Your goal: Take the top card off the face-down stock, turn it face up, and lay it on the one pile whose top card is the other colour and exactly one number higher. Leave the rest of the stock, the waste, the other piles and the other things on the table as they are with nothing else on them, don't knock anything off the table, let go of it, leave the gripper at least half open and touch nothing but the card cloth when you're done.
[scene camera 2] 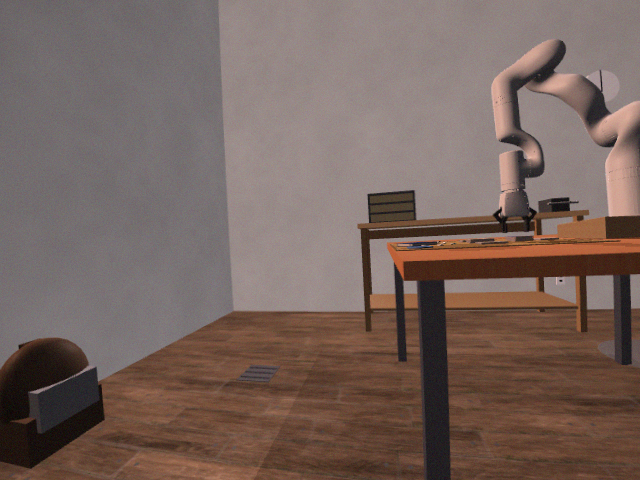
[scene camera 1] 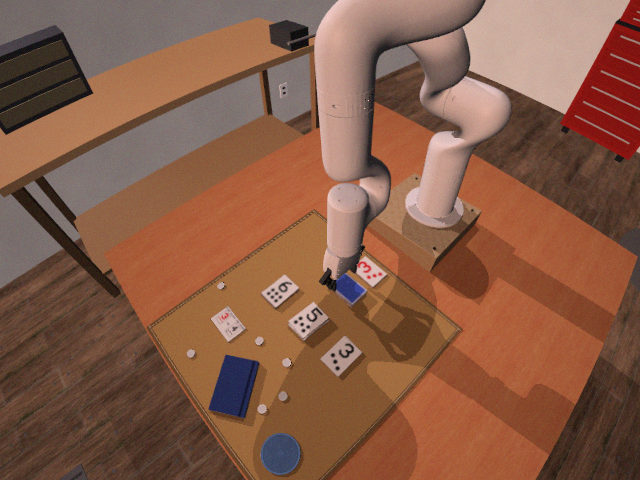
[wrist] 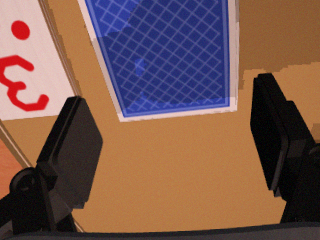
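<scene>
Looking at my gripper (scene camera 2: 515, 232), I see that scene camera 1 shows my gripper (scene camera 1: 341, 278) too, and that the wrist view includes my gripper (wrist: 170, 109) as well. A brown card cloth (scene camera 1: 398, 333) is also part of this scene, and I can see the cloth (wrist: 195, 170) in the wrist view.
</scene>
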